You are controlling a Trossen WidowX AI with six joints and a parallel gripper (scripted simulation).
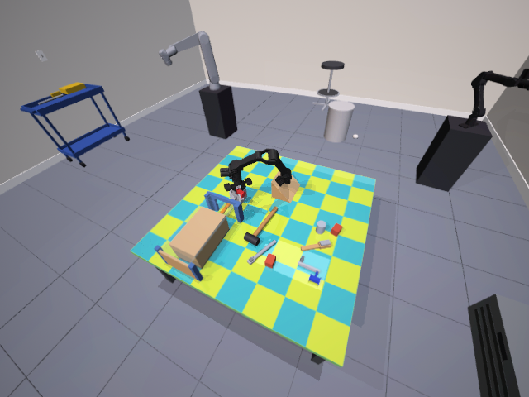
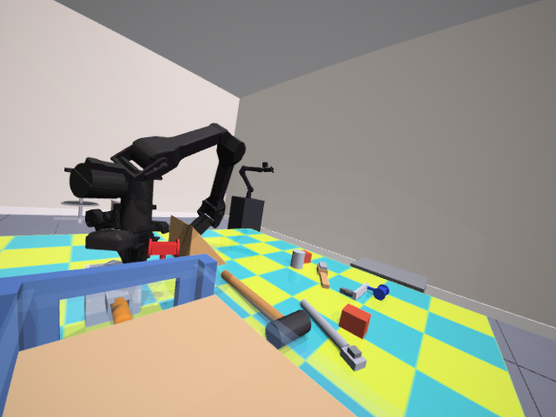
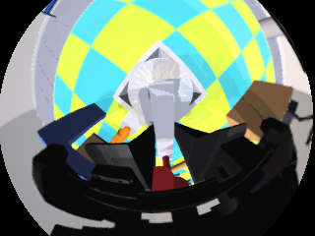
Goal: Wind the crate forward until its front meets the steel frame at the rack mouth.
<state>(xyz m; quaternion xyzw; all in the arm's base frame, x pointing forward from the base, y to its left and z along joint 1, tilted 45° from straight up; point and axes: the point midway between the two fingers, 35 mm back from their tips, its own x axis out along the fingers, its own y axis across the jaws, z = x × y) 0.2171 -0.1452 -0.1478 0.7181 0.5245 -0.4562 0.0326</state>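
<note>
My gripper tip is 1 cm short of the winch handle, 1 cm to the right of it and 2 cm below it. From my gripper tip the other things lie so: brush 10 cm ahead, 61 cm to the left, 7 cm below; then red grip 3 cm ahead, 4 cm to the left, 5 cm above; then grey winch 4 cm behind, 4 cm to the right, 6 cm below.
</note>
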